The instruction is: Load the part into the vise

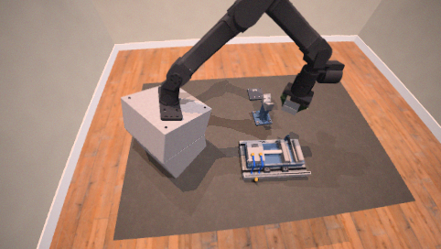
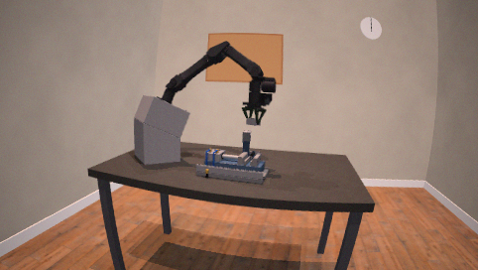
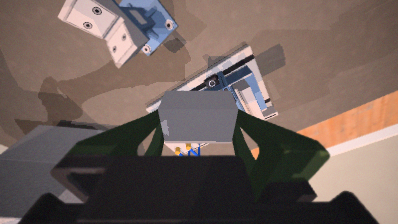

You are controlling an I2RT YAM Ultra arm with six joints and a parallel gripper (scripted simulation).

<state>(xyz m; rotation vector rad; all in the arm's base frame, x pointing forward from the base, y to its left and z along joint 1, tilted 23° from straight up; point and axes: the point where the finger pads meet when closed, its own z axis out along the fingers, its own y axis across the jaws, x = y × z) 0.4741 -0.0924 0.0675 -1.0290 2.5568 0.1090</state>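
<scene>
Now: hand 15 cm above the moving jaw, 13 cm to the left of it and 4 cm past it. The rest, counted from my hand: fixed jaw: 15 cm below, 14 cm to the right, 3 cm ahead; part: 1 cm below; work stop: 14 cm below, 9 cm to the right, 1 cm ahead.
</scene>
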